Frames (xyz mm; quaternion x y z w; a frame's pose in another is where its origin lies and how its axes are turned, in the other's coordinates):
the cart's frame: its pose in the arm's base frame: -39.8 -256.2 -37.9 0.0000 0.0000 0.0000 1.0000
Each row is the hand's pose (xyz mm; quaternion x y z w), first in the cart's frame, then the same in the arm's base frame.
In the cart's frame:
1: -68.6 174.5 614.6 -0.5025 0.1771 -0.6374 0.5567
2: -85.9 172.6 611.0 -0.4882 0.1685 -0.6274 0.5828
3: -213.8 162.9 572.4 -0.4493 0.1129 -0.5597 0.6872
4: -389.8 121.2 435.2 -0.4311 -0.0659 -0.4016 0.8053
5: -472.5 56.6 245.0 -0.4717 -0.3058 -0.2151 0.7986
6: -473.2 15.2 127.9 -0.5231 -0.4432 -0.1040 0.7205
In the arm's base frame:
1: -108.4 -81.7 576.7 -0.5025 0.1771 -0.6374 0.5567
2: -125.7 -83.6 573.1 -0.4882 0.1685 -0.6274 0.5828
3: -253.6 -93.3 534.5 -0.4493 0.1129 -0.5597 0.6872
4: -429.6 -135.0 397.3 -0.4311 -0.0659 -0.4016 0.8053
5: -512.3 -199.6 207.1 -0.4717 -0.3058 -0.2151 0.7986
6: -513.0 -241.0 90.0 -0.5231 -0.4432 -0.1040 0.7205

